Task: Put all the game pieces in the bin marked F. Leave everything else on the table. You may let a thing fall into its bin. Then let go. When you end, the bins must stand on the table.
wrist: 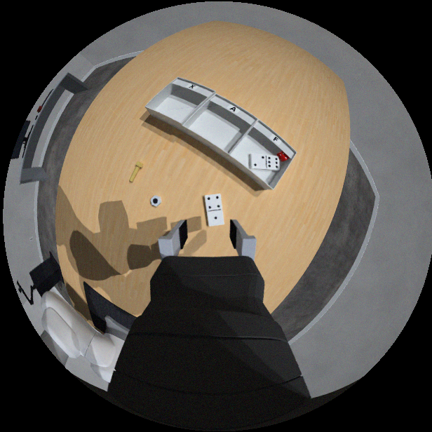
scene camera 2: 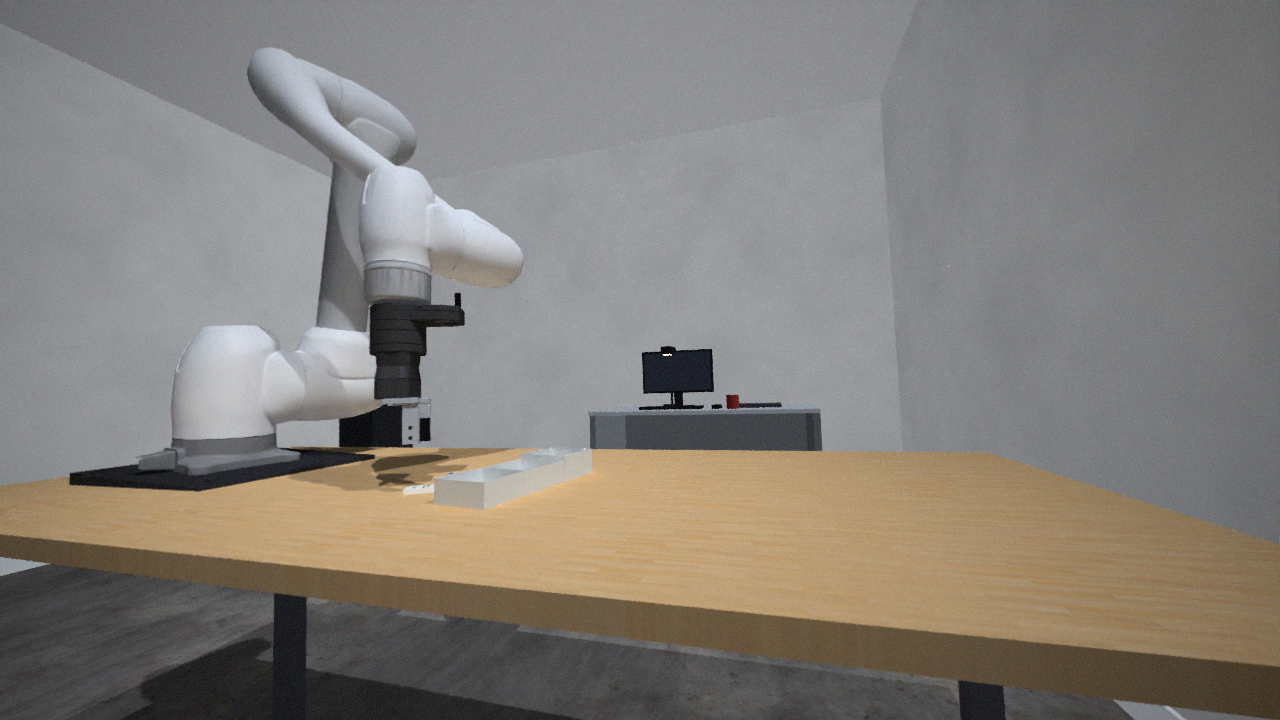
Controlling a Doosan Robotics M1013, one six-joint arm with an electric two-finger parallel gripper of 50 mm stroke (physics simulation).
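Seen in the pictures: gripper, between the fingertips: (scene camera 2: pixel 417 442); arm's base, origin of its link: (scene camera 2: pixel 225 463).
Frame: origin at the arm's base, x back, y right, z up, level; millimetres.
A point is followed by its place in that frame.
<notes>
A white domino (wrist: pixel 214 210) (scene camera 2: pixel 418 489) {x -570, y 56, z -10 mm} lies flat on the table. My gripper (wrist: pixel 208 228) (scene camera 2: pixel 415 442) {x -550, y 40, z 54 mm} is open and empty above the table; in the wrist view the domino shows just ahead of the gap between its fingers. The bin marked F (wrist: pixel 241 153) is the right compartment of a joined row of three white bins standing on the table. In it lie another white domino (wrist: pixel 264 162) and a red die (wrist: pixel 283 156), side by side.
The bins marked A (wrist: pixel 214 127) and X (wrist: pixel 172 106) hold no things. A brass bolt (wrist: pixel 135 171) and a metal nut (wrist: pixel 155 201) lie on the table, left of the loose domino in the wrist view. The arm's dark base plate (scene camera 2: pixel 214 479) {x -153, y 91, z -8 mm} is at the table's left.
</notes>
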